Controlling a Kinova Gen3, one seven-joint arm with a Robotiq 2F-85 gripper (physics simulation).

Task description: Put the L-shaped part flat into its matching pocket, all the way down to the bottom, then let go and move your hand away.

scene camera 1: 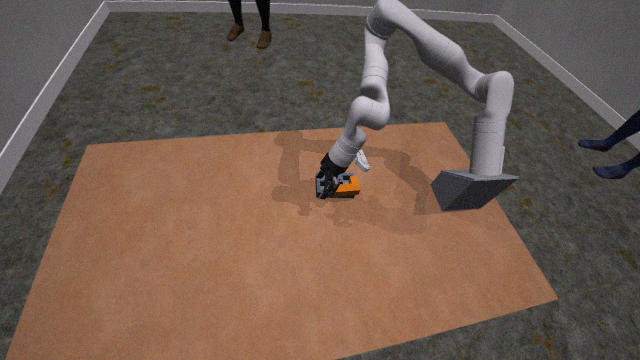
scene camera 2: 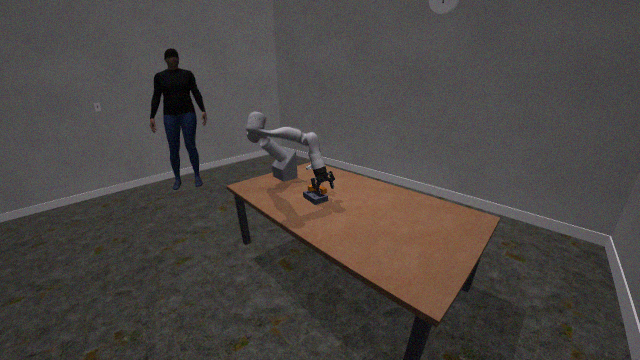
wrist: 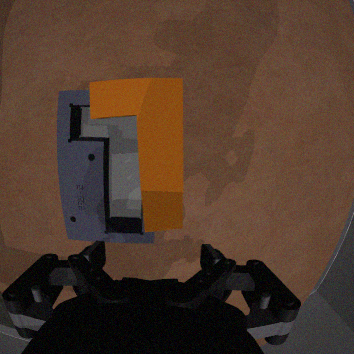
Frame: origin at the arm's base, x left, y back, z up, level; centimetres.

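Where they show: gripper, between the fingertips: (scene camera 1: 320, 187) (scene camera 2: 326, 191) (wrist: 152, 253); arm's base, origin of its link: (scene camera 1: 483, 173) (scene camera 2: 282, 157).
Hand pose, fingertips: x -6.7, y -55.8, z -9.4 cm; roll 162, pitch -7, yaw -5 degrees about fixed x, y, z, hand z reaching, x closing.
Note:
Each offset is from my fingertips to the top centre of the thing. "pt": to the spot under its first point. Level surfaces: height alone.
The orange L-shaped part @(dy +8.3, dx -0.2, dz +0.4 cm) (scene camera 1: 348, 186) (scene camera 2: 318, 189) (wrist: 161, 150) lies on top of the blue-grey pocket block @(dy +6.7, dx -3.2, dz -2.5 cm) (scene camera 1: 318, 191) (scene camera 2: 314, 197) (wrist: 82, 185). It is shifted to the right in the wrist view, so its long leg covers the block's right rim and the L-shaped pocket @(pt dy +5.9, dx -1.9, dz -5.7 cm) (wrist: 124, 172) shows uncovered at its left. The part is not in the pocket. My gripper (scene camera 1: 328, 194) (scene camera 2: 324, 188) (wrist: 152, 253) is open, with nothing between its fingers. It is close above the block and the part; in the wrist view the fingertips show just below their near ends.
The block rests on the brown table top @(dz -6.2 cm) (scene camera 1: 225, 250) (scene camera 2: 390, 225). The arm's grey base mount (scene camera 1: 470, 192) (scene camera 2: 285, 170) stands at the table's end. A person (scene camera 2: 175, 100) stands on the floor beyond the table.

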